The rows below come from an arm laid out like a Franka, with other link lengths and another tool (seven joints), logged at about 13 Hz.
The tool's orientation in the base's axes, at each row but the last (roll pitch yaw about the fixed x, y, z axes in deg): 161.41, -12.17, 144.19; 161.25, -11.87, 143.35; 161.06, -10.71, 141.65; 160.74, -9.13, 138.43; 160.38, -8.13, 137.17; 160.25, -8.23, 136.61; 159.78, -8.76, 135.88; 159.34, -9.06, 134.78; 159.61, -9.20, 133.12; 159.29, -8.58, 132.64
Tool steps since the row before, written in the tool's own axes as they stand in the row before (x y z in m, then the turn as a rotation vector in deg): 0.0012, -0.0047, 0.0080, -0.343, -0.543, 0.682; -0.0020, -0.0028, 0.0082, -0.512, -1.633, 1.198; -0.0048, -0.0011, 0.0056, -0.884, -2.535, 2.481; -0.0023, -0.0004, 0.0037, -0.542, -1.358, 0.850; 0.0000, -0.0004, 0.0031, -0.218, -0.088, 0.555; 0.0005, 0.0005, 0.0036, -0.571, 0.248, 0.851; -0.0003, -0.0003, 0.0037, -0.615, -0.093, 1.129; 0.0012, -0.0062, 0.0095, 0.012, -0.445, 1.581; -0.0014, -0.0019, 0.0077, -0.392, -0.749, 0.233; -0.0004, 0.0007, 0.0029, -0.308, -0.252, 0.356
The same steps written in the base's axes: -0.0036, 0.0003, -0.0086, -0.042, -0.336, -0.873; 0.0001, -0.0001, -0.0089, -0.565, -1.027, -1.729; 0.0034, -0.0017, -0.0064, -0.769, -1.422, -3.279; 0.0018, -0.0005, -0.0039, -0.413, -0.973, -1.321; 0.0001, 0.0008, -0.0030, 0.171, -0.018, -0.578; 0.0005, 0.0019, -0.0031, 0.694, 0.061, -0.791; 0.0005, 0.0009, -0.0036, 0.528, -0.090, -1.172; -0.0038, 0.0004, -0.0107, -0.089, 0.291, -1.614; 0.0007, 0.0005, -0.0080, -0.241, -0.651, -0.536; 0.0013, 0.0011, -0.0025, 0.083, -0.252, -0.463
